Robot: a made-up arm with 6 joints.
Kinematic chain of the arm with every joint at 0, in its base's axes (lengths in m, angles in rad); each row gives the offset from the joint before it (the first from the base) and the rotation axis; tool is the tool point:
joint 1: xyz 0 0 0.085 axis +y
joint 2: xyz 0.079 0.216 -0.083 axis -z
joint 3: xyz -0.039 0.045 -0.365 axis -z
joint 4: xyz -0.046 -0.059 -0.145 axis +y
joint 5: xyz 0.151 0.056 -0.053 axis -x
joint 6: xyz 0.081 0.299 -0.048 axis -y
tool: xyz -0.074 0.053 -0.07
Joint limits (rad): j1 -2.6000..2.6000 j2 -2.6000..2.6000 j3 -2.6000..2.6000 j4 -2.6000..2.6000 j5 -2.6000..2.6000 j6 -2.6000..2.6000
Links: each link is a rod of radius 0.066 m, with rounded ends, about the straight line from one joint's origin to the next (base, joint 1, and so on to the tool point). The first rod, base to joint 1, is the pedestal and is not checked.
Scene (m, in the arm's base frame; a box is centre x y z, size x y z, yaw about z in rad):
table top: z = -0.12
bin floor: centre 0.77 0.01 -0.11 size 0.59 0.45 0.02 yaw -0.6
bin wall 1: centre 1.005 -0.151 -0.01 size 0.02 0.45 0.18 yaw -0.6
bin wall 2: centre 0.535 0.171 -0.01 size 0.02 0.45 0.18 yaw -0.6
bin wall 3: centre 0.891 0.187 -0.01 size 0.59 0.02 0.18 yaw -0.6
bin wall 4: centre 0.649 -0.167 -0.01 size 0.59 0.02 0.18 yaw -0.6
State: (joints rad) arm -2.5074 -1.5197 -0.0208 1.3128 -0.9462 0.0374
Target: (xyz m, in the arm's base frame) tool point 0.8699 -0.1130 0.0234
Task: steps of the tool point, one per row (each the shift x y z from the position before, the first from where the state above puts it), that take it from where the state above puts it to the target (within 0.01 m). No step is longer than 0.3 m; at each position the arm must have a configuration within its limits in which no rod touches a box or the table.
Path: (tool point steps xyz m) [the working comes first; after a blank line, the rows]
Joints at the target: -1.7617 -1.7528 -0.2398 1.2702 -0.0795 0.5746
Straight joint move there: clear.

1: 0.1514 -0.1512 -0.1910
2: 0.0665 -0.1629 -0.1668
3: 0.0204 -0.1389 -0.1169

